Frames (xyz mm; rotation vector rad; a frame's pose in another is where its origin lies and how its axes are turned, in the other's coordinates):
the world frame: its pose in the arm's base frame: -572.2 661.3 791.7 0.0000 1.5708 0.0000
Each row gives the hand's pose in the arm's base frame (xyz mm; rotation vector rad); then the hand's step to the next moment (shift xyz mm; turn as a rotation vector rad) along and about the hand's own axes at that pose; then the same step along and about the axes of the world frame.
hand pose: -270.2 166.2 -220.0 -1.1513 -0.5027 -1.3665
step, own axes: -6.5 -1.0 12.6 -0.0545 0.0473 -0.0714
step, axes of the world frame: -0.1 14.1 1.8 0.0916 -0.0428 0.0088
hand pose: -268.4 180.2 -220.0 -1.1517 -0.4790 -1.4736
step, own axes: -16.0 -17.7 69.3 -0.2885 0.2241 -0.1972
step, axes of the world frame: -22.0 69.4 8.3 0.3983 -0.0725 0.0921
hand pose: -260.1 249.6 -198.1 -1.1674 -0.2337 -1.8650
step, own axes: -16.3 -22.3 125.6 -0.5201 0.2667 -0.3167
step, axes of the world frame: -60.7 93.5 64.1 0.6586 -0.0290 0.0854
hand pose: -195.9 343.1 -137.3 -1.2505 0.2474 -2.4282
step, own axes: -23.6 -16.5 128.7 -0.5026 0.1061 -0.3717
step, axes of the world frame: -63.3 28.0 112.3 0.6247 0.1077 -0.0109
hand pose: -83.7 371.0 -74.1 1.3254 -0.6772 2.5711
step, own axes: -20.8 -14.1 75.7 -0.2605 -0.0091 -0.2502
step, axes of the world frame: -25.7 -21.8 72.3 0.3324 0.1393 -0.0252
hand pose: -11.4 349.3 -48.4 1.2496 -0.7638 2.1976
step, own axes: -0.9 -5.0 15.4 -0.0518 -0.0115 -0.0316
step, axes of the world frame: -6.8 -7.0 12.9 0.0563 0.0224 0.0122
